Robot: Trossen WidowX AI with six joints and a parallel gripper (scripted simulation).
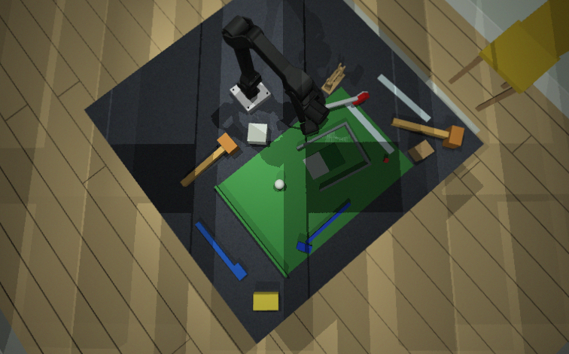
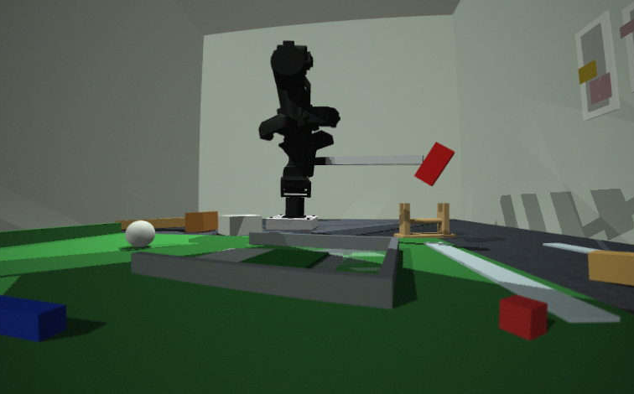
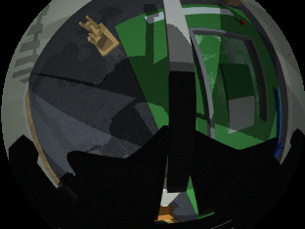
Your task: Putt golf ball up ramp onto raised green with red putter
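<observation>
The white block lies 18 cm to the right of my gripper tip, 10 cm below it and 10 cm behind it. Also, from my gripper tip: red putter (11 cm to the left, 5 cm ahead, 2 cm above); then white golf ball (26 cm to the right, 13 cm ahead, 10 cm below); then green mat (20 cm ahead, 12 cm to the right, 12 cm below).
</observation>
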